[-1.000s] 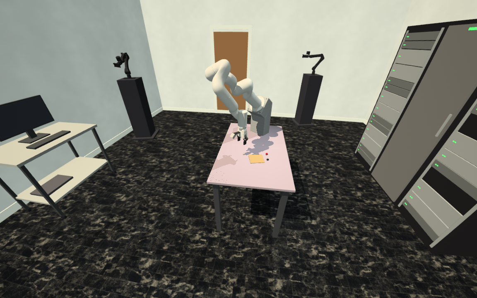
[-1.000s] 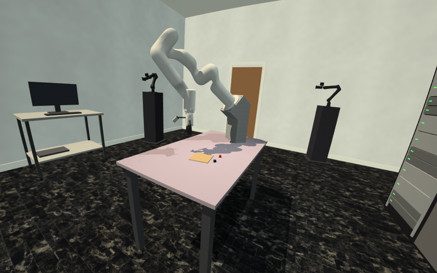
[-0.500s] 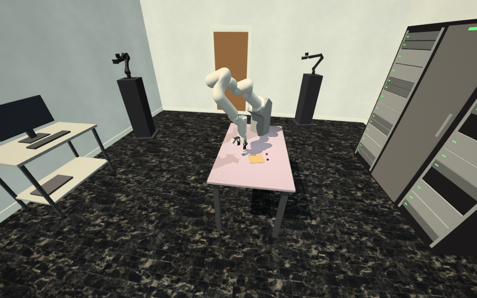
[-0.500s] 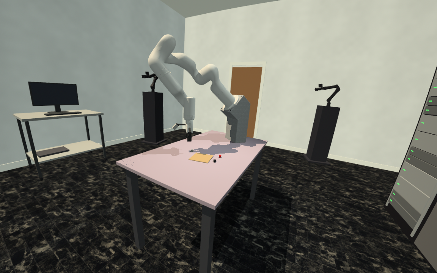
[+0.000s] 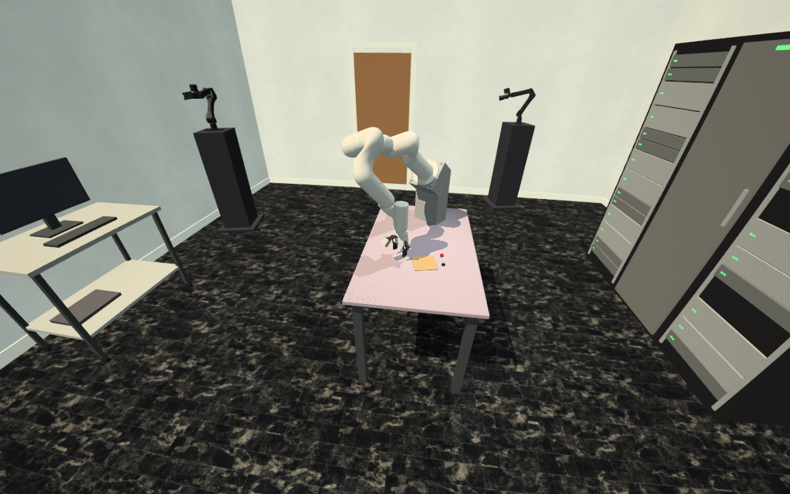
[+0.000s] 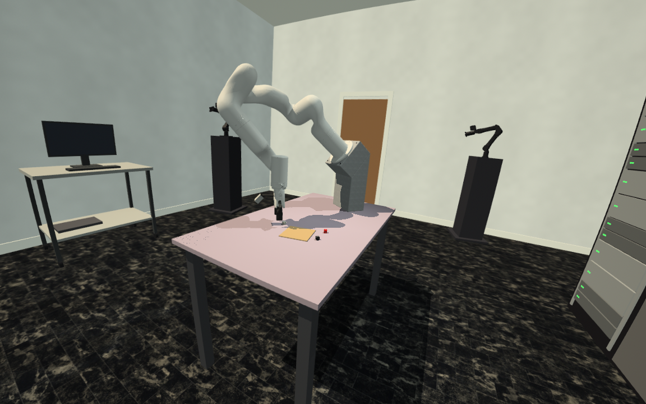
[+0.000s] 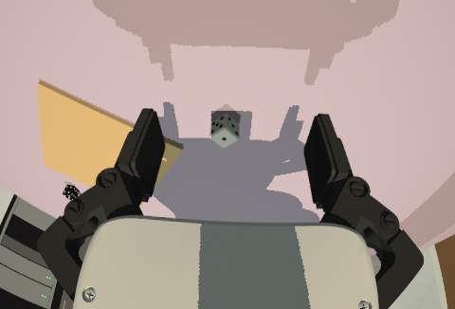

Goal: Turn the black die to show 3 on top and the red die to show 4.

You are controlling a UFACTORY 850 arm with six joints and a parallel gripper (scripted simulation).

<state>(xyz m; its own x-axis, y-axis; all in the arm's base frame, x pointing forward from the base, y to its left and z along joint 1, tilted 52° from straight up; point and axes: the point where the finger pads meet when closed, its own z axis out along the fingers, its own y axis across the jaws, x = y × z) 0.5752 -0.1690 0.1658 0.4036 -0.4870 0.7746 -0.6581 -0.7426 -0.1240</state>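
My hand is 1 cm past the white die, 3 cm to the right of it and 4 cm above it. From my hand the other things lie so: mat: 8 cm ahead, 14 cm to the left, 5 cm below; then red die: 1 cm ahead, 26 cm to the left, 4 cm below; then black die: 11 cm ahead, 25 cm to the left, 4 cm below.
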